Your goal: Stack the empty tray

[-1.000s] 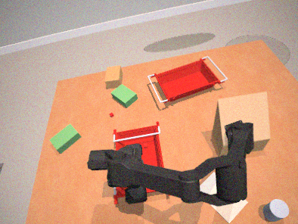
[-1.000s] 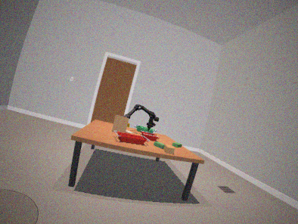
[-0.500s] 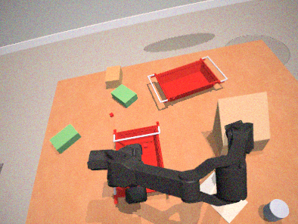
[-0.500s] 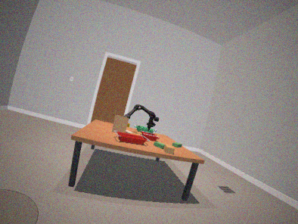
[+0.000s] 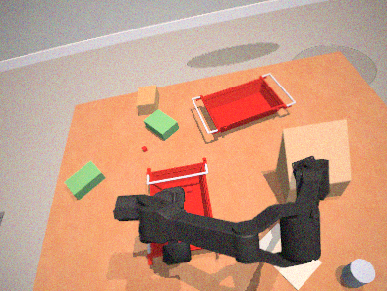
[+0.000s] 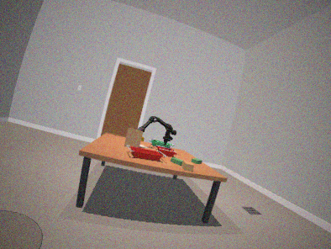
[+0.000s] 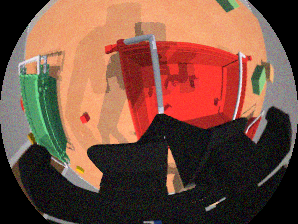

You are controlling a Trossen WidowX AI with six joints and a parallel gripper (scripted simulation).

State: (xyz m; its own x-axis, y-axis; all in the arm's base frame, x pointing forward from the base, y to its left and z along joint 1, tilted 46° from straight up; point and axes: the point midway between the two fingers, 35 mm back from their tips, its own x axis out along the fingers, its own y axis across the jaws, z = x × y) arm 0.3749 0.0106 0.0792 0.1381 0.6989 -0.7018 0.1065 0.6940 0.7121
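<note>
The red tray is 330 mm behind my gripper tip, 460 mm to the right of it and 40 mm below it. The rest, counted from my gripper tip: grey cylinder 400 mm behind, 200 mm to the left, 50 mm below; tiny red cube 90 mm ahead, 390 mm to the right, 80 mm below; white sheet 260 mm behind, 110 mm to the left, 80 mm below.
</note>
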